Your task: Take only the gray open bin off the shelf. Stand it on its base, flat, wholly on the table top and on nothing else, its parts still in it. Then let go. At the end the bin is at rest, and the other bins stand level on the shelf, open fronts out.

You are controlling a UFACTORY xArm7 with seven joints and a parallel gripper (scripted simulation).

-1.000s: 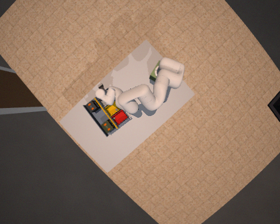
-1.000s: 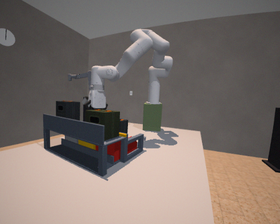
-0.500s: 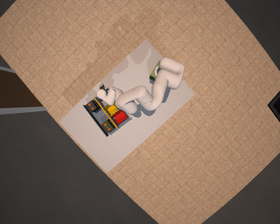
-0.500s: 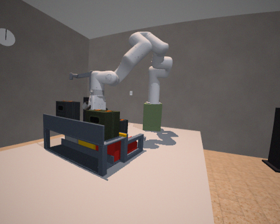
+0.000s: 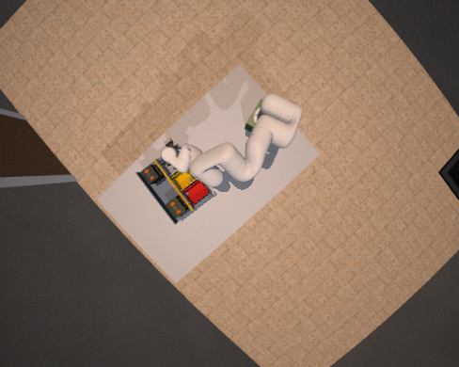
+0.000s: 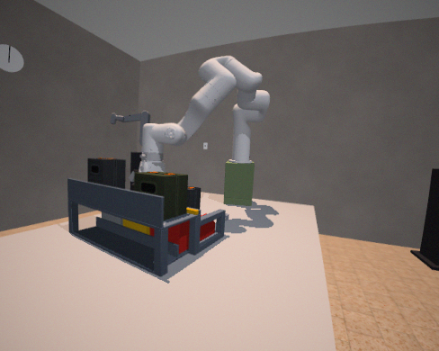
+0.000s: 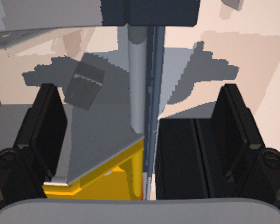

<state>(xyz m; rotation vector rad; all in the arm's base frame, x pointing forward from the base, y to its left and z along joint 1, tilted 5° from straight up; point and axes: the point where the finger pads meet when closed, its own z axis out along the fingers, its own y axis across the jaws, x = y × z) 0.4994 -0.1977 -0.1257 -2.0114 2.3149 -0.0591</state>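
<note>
My gripper is now 8 cm short of the gray open bin, 1 cm to the left of it and 2 cm above it. From my hand the other things lie so: red bin 11 cm ahead, 21 cm to the left, 2 cm below; then yellow bin 10 cm ahead, 10 cm to the left, 2 cm below.
</note>
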